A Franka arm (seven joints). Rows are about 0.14 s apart.
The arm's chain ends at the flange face. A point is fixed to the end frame.
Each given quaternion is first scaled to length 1.
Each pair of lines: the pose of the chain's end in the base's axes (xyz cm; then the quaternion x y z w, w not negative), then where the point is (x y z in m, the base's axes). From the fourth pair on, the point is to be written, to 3 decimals.
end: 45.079 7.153 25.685 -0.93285 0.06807 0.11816 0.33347
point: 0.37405 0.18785 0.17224
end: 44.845 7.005 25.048 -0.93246 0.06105 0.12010 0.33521
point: 0.37020 0.18575 0.16641
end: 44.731 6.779 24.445 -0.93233 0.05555 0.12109 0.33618
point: 0.36799 0.18293 0.16061
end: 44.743 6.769 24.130 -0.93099 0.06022 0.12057 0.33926
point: 0.369 0.184 0.158
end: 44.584 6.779 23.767 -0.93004 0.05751 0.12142 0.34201
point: 0.367 0.184 0.155
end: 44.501 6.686 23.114 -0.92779 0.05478 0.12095 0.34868
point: 0.366 0.184 0.150
